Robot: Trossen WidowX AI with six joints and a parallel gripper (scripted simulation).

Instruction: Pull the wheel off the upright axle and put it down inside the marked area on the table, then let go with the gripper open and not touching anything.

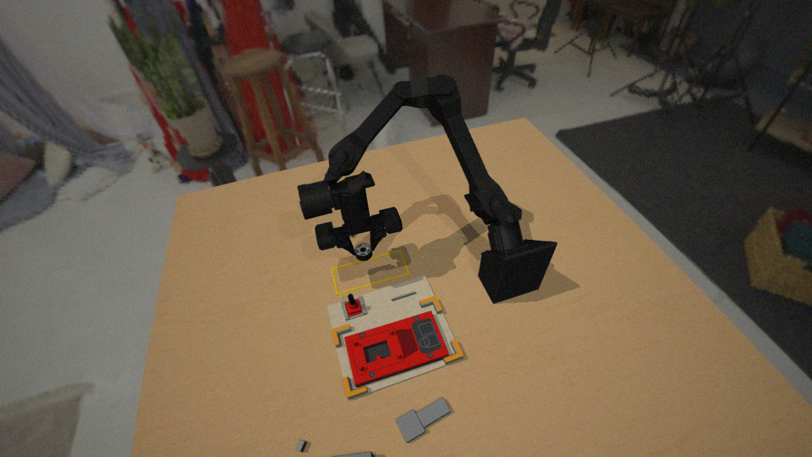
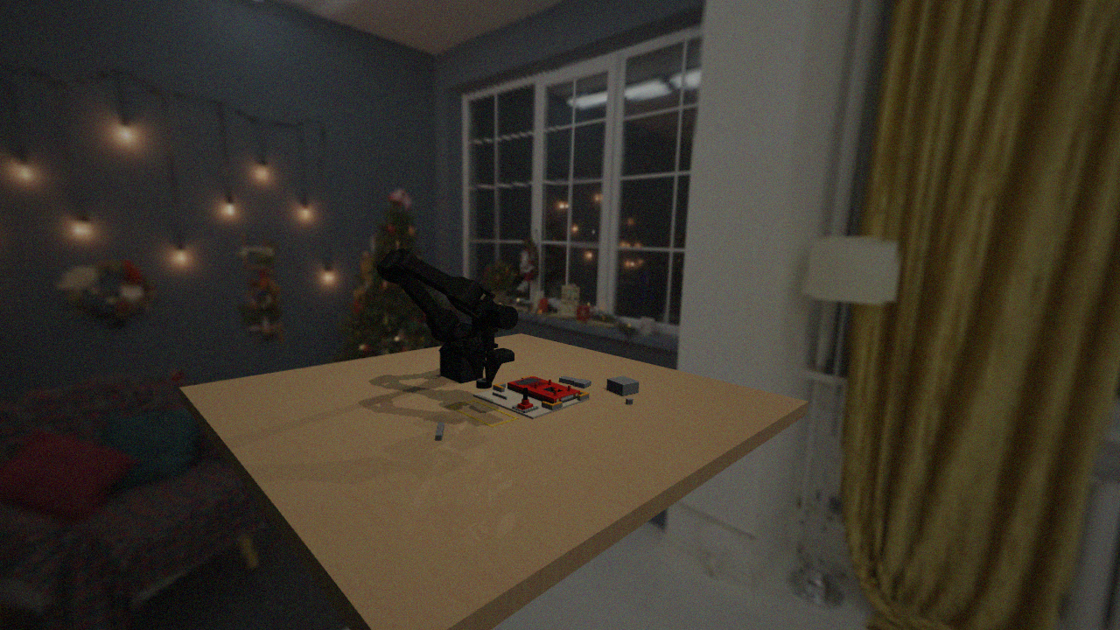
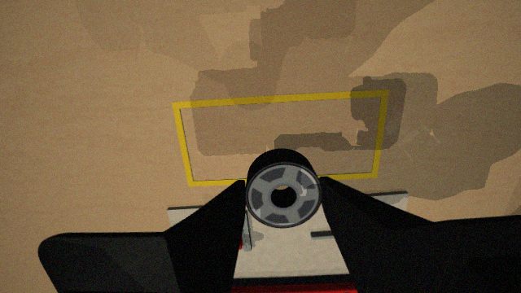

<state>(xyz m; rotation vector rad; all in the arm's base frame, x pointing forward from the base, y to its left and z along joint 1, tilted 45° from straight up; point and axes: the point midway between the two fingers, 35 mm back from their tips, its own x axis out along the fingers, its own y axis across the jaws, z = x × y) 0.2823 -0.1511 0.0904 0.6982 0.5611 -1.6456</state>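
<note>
The wheel is right at my gripper tip.
</note>
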